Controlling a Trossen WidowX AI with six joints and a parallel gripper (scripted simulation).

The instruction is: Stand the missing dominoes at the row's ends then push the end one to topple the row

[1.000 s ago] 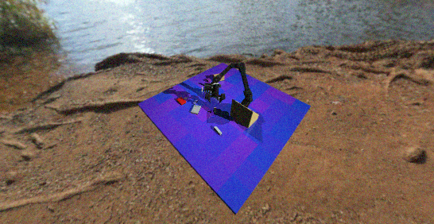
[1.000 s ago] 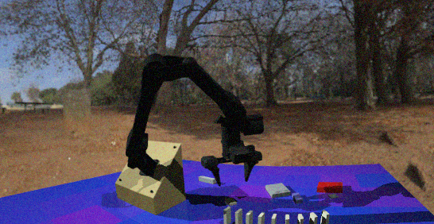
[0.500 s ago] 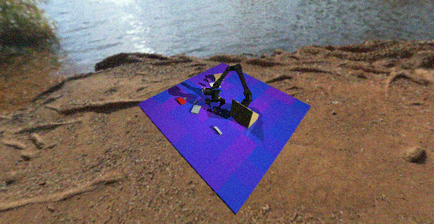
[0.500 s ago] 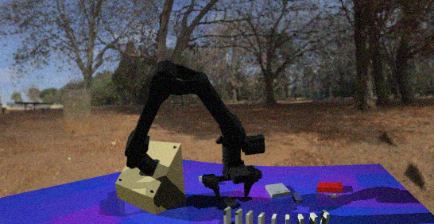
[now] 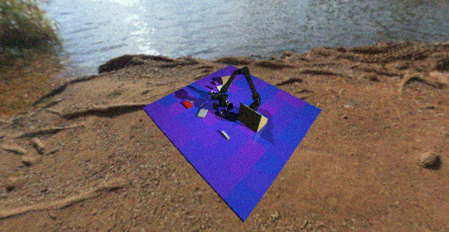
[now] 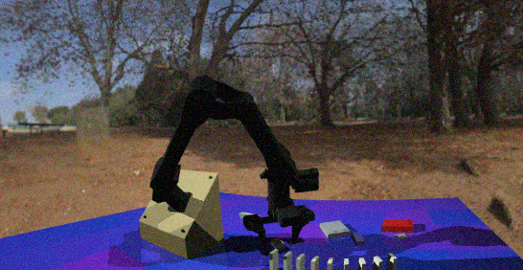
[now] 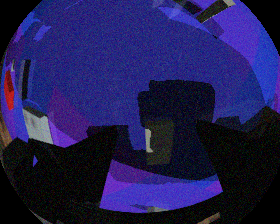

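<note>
Right now my gripper tip is 130 mm short of the flat grey block, 140 mm to the right of it and 10 mm below it. The rest, counted from my gripper tip: white plate (240 mm ahead, 300 mm to the right); then red block (340 mm ahead, 150 mm to the left, 10 mm above); then purple piece (210 mm ahead, 60 mm to the left, 10 mm above).
</note>
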